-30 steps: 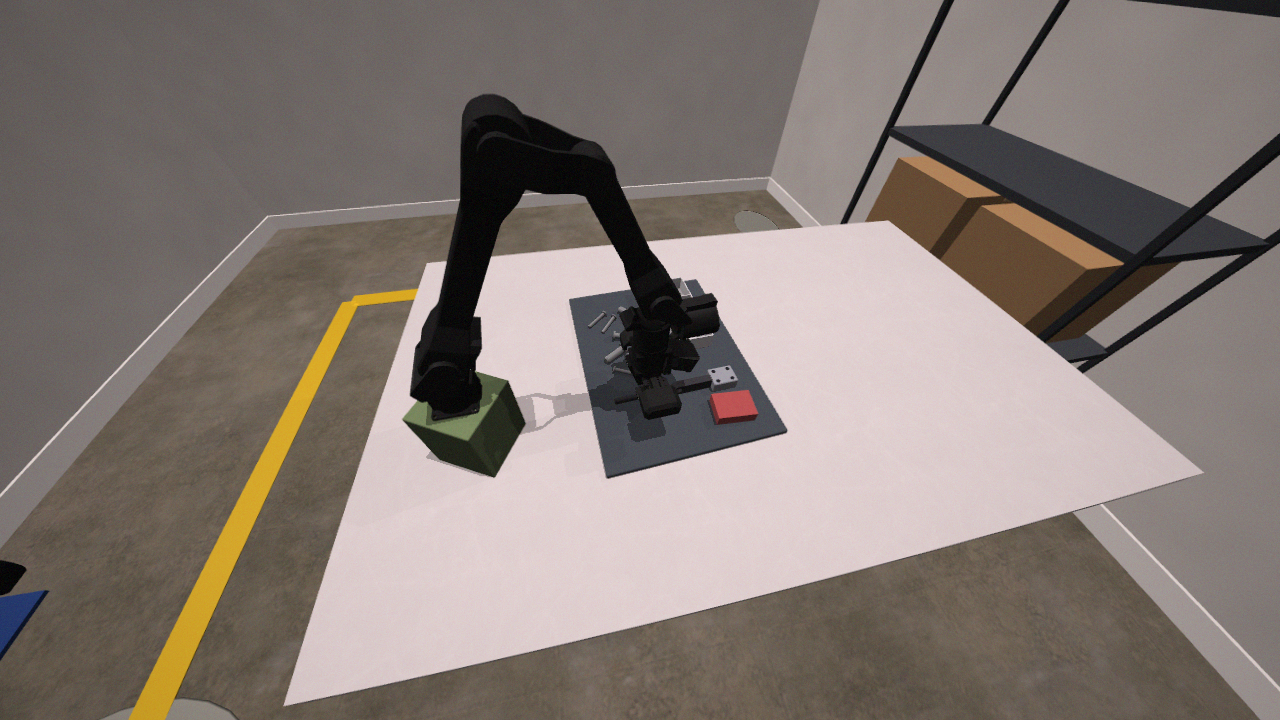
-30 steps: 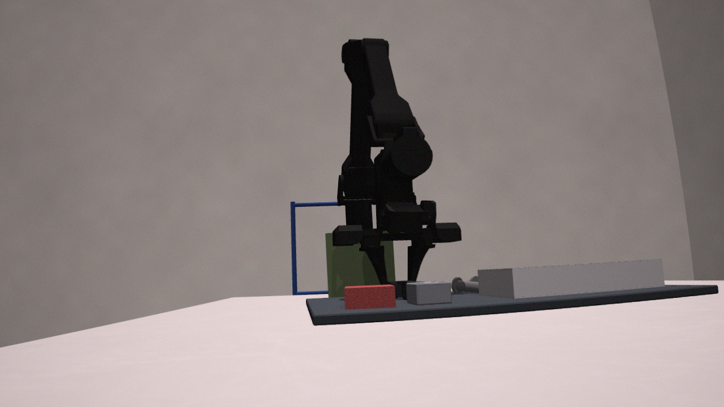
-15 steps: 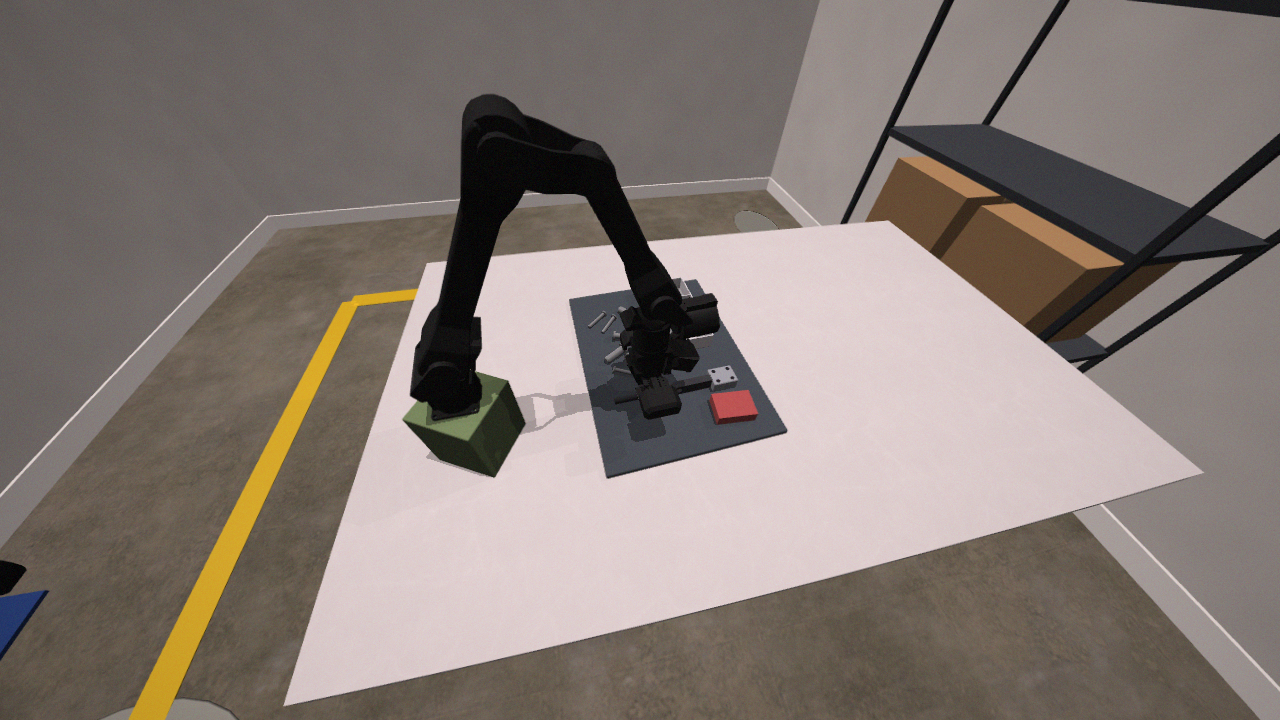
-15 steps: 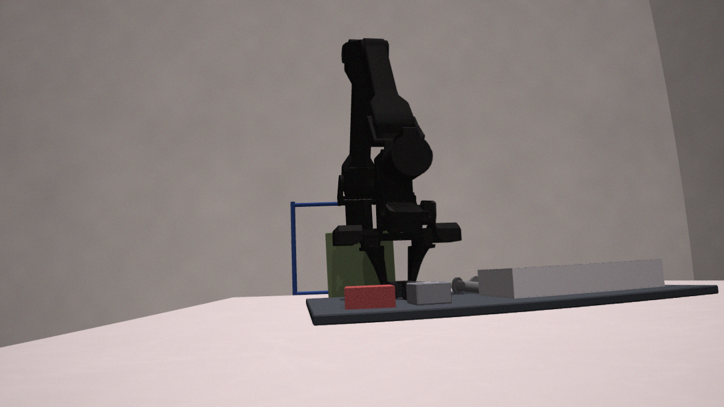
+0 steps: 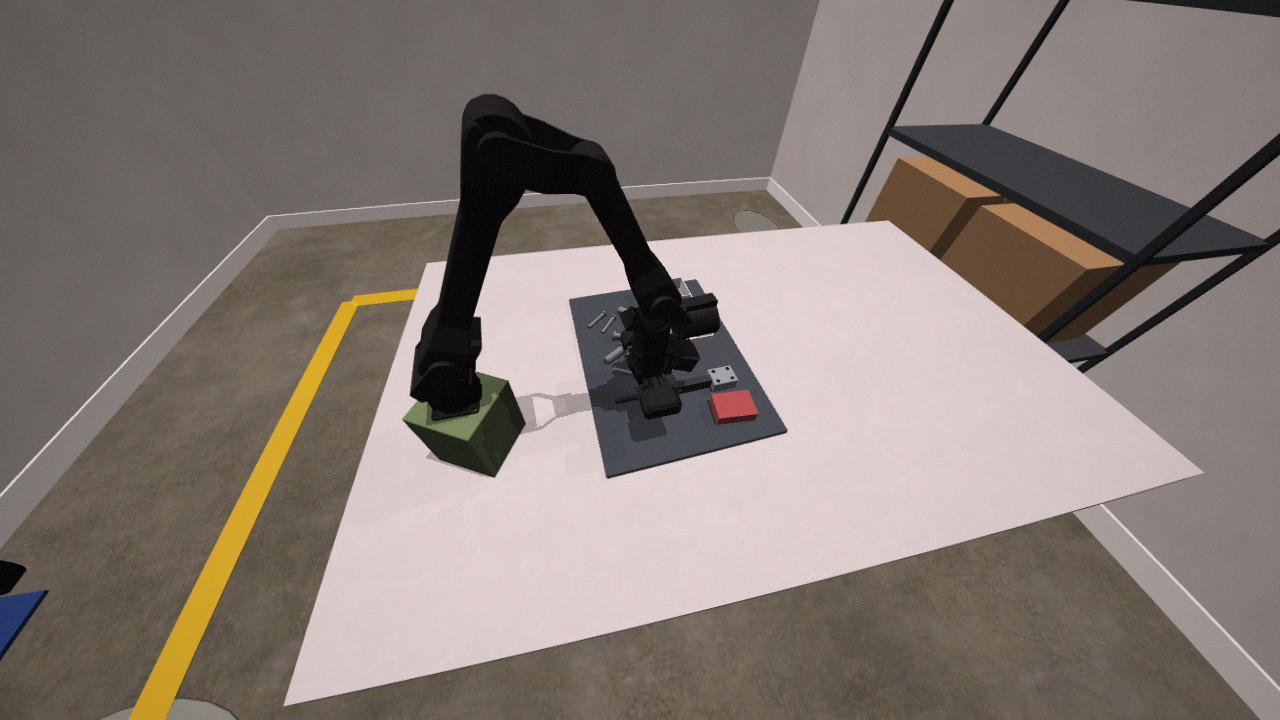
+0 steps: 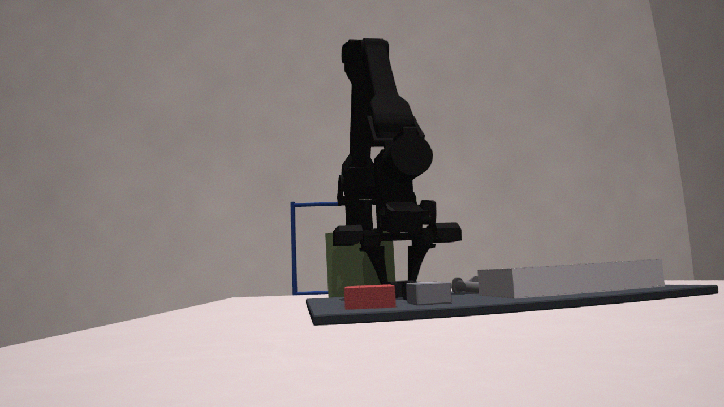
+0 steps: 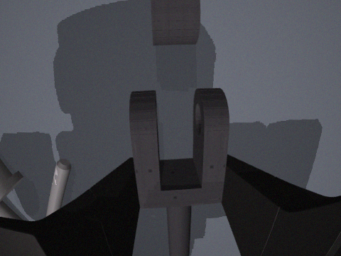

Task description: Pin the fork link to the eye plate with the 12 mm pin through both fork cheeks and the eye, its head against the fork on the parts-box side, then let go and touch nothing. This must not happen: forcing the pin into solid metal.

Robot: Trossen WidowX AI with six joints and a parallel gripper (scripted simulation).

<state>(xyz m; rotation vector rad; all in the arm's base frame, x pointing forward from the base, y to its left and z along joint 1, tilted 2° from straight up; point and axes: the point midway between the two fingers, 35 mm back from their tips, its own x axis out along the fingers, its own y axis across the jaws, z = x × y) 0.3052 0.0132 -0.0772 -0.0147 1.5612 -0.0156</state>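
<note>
The eye plate lies 80 mm ahead of my hand and 30 mm below it. Also, from my hand: grey mount: 160 mm ahead, 20 mm below; dark mat: 60 mm ahead, 100 mm to the left, 50 mm below; fork link: 30 mm below.
</note>
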